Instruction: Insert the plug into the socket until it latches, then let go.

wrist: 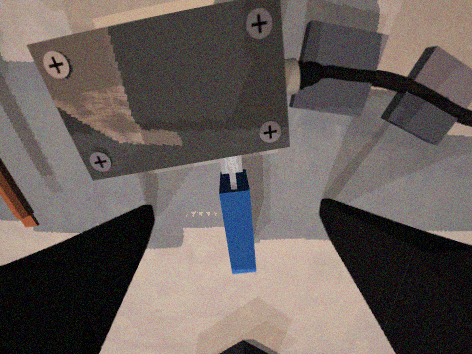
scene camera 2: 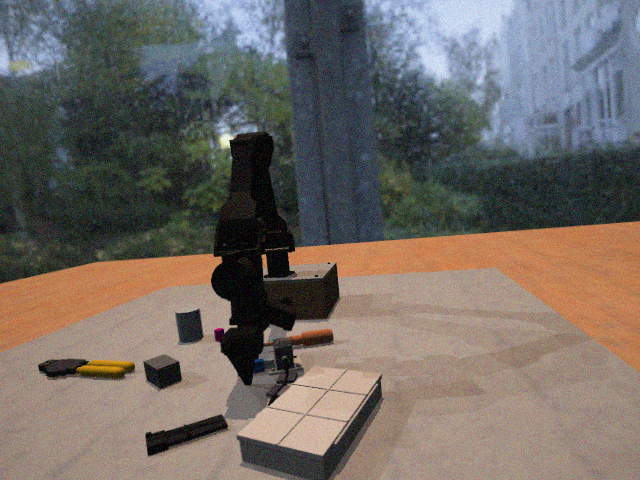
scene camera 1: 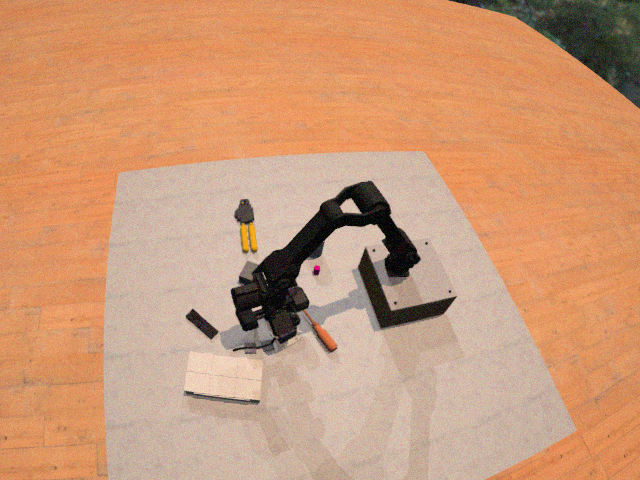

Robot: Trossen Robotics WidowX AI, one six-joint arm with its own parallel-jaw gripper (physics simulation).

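Places are measured from the arm's base along level axes (x ahead, y left, z up), in metres.
Where they show: gripper, fingertip midpoint: point(wrist: 237, 209) point(scene camera 2: 251, 372); arm's base at its link origin: point(scene camera 2: 279, 275) point(scene camera 1: 396, 267).
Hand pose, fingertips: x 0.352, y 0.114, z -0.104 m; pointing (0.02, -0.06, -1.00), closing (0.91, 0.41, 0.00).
Each offset is from my fingertips to the top centre of the thing. "spot": to the spot under its first point.
The plug is a slim blue body {0.004 m back, 0.008 m left, 0.022 m up} point(wrist: 237, 230) point(scene camera 2: 258, 366) with a clear tip, lying low in front of the socket. The socket is a grey housing {0.034 m back, 0.048 m left, 0.044 m up} point(wrist: 200, 75) point(scene camera 2: 283, 356) with screws in its top plate and a black cable at one side. In the wrist view the clear tip meets the housing's near edge; how deep it sits is hidden under the plate. My gripper point(wrist: 237, 209) is open and empty, with one finger on each side of the blue body, apart from it. In scene camera 1 the arm hides the plug and most of the socket.
An orange screwdriver {0.127 m back, 0.029 m left, 0.027 m up} point(scene camera 1: 324, 336) point(scene camera 2: 316, 337) lies beside the socket. A white tiled box {0.124 m ahead, 0.178 m left, 0.035 m up} point(scene camera 1: 223, 378) point(scene camera 2: 310, 405), black bar {0.190 m ahead, 0.018 m left, 0.015 m up} point(scene camera 1: 201, 323) point(scene camera 2: 186, 434), dark cube {0.059 m ahead, 0.146 m right, 0.035 m up} point(scene camera 2: 162, 370), cylinder {0.137 m back, 0.248 m right, 0.070 m up} point(scene camera 2: 189, 325), magenta piece {0.140 m back, 0.168 m right, 0.025 m up} point(scene camera 1: 316, 269) and yellow-handled pliers {spot: 0.062 m ahead, 0.293 m right, 0.015 m up} point(scene camera 1: 248, 235) surround it. Small grey blocks {0.010 m ahead, 0.075 m left, 0.005 m up} point(wrist: 345, 47) stand by the cable.
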